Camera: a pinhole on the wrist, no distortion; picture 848 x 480 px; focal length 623.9 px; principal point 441.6 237.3 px. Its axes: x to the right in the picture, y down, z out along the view. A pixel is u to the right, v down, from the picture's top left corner.
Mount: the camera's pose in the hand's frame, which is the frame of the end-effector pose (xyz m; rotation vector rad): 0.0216 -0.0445 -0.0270 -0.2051 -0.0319 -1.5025
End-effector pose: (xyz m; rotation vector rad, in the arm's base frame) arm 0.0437 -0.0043 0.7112 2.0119 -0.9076 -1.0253
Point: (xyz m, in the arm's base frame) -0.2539 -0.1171 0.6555
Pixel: 282.3 108.5
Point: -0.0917 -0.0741 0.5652
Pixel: 545.7 245.7
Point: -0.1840 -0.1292 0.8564
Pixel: outside the picture
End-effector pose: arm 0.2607 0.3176 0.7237 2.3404 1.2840 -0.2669
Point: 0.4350 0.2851 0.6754
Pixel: outside the picture
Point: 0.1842 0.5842 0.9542
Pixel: behind the camera
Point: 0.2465 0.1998 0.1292
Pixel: 636.4 270.0
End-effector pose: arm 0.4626 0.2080 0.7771 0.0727 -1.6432 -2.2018
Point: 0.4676 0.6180 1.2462
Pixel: 116.7 112.5
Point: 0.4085 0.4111 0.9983
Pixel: 165.5 193.5
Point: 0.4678 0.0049 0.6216
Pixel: behind the camera
